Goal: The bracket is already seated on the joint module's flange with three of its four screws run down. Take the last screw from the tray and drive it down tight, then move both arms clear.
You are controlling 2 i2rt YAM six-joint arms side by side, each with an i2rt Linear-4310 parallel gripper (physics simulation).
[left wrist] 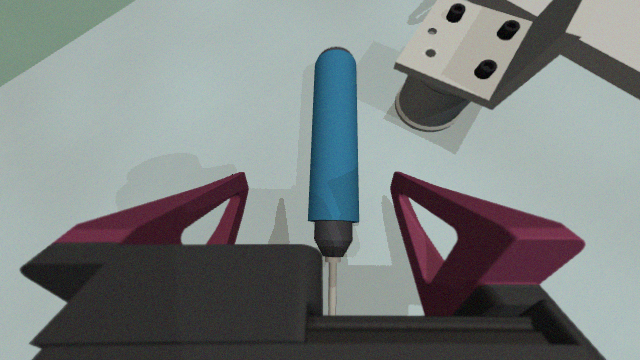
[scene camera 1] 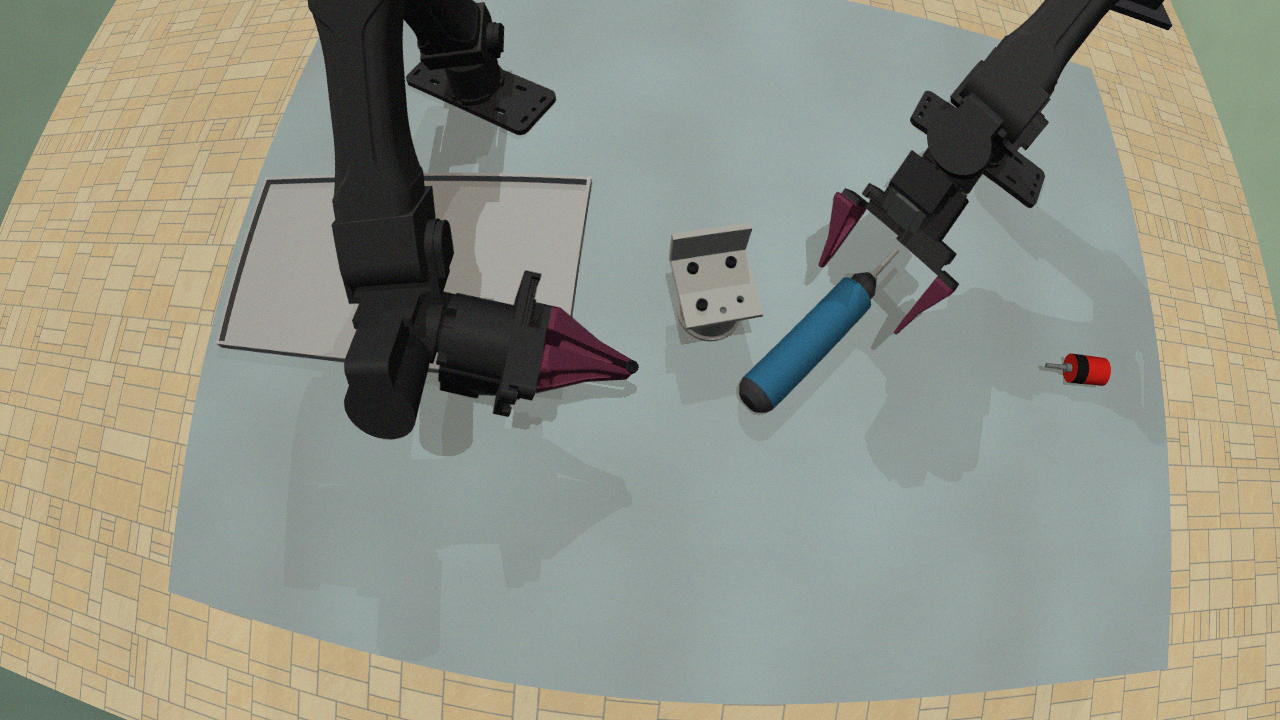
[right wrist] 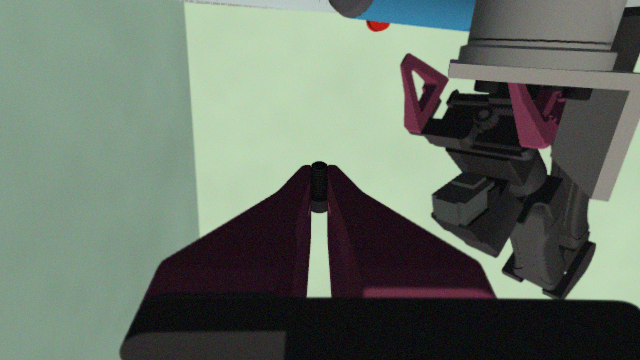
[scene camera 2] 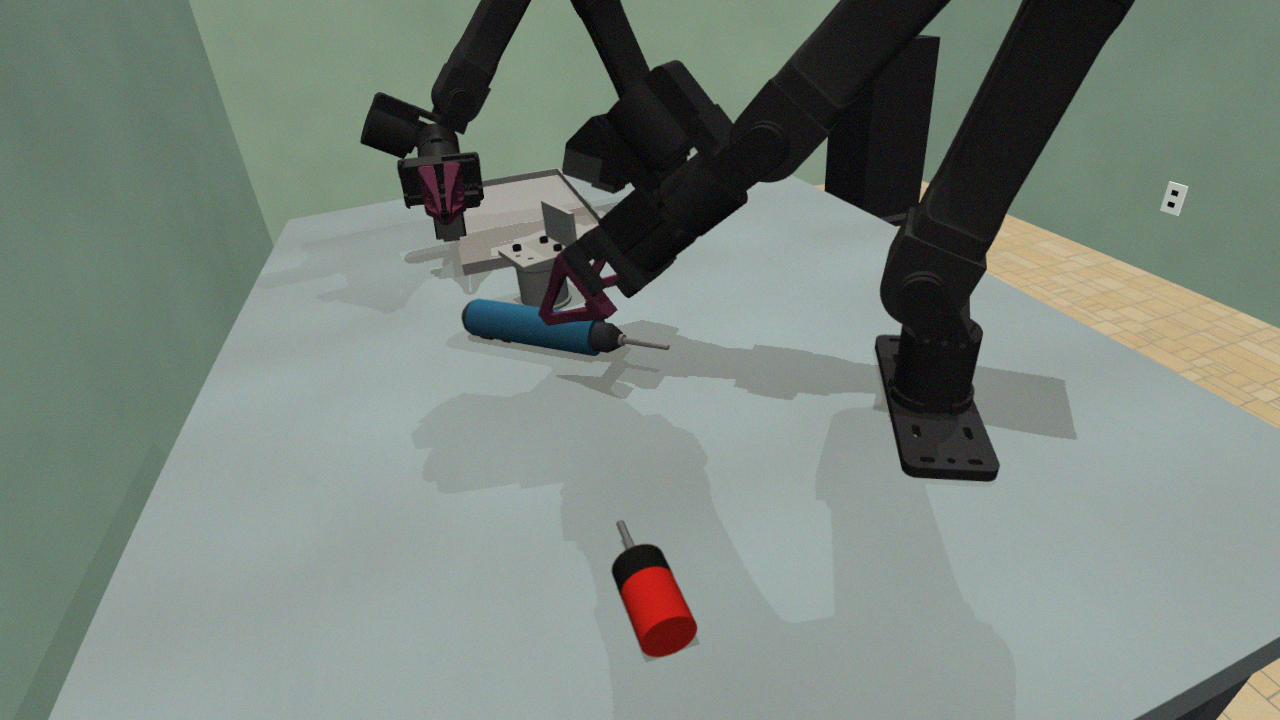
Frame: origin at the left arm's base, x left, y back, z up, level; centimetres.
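Seen in the pictures: left gripper, fingertip midpoint: (left wrist: 319,180) (scene camera 1: 858,299) (right wrist: 450,56) (scene camera 2: 567,301); right gripper, fingertip midpoint: (scene camera 1: 630,370) (right wrist: 319,180) (scene camera 2: 445,219); left arm's base, link origin: (scene camera 2: 927,402); right arm's base, link origin: (scene camera 1: 477,89).
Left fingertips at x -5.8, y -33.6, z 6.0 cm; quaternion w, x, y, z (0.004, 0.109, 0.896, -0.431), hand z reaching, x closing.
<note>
Pixels of each thing's top centre, then the offset from my left fingertips to it. "spot": a spot on its surface instead.
- blue driver, surface spot: (left wrist: 335,135) (scene camera 1: 820,326) (scene camera 2: 539,309) spot: dx -1.9, dy -3.8, dz -1.9 cm
- black screw, top centre: (right wrist: 317,212) (scene camera 1: 629,365) (scene camera 2: 443,209) dx -13.2, dy -18.6, dz +5.2 cm
- joint module, top centre: (right wrist: 525,73) (left wrist: 465,46) (scene camera 2: 537,251) dx -11.9, dy -7.1, dz +0.4 cm
- fourth corner hole, top centre: (scene camera 1: 739,301) dx -9.4, dy -7.1, dz +0.0 cm
- pale tray, top centre: (scene camera 1: 383,260) (scene camera 2: 519,207) dx -42.7, dy -21.5, dz -4.4 cm
- black tool, top centre: (scene camera 2: 640,555) (scene camera 1: 1083,364) (right wrist: 378,31) dx +28.4, dy +12.5, dz -2.6 cm
The blue driver (scene camera 1: 805,344) (scene camera 2: 528,325) (left wrist: 335,135) lies on the table, bit toward the left arm. My left gripper (scene camera 1: 859,300) (scene camera 2: 579,315) (left wrist: 319,180) is open around its chuck end, gaps on both sides. My right gripper (scene camera 1: 631,367) (scene camera 2: 443,214) is shut on a black screw (right wrist: 319,187) at its fingertips, left of the bracket in scene camera 1. The pale bracket (scene camera 1: 716,286) (left wrist: 465,45) (right wrist: 612,145) sits on the joint module (scene camera 2: 537,286) (left wrist: 430,100) (right wrist: 547,25) with three black screws in it; the fourth corner hole (scene camera 1: 740,299) is bare.
The pale tray (scene camera 1: 528,241) (scene camera 2: 528,192) (left wrist: 610,40) lies partly under the right arm; the arm hides part of its inside. A red and black tool (scene camera 1: 1093,368) (scene camera 2: 657,600) with a thin grey shaft lies at the right of scene camera 1.
</note>
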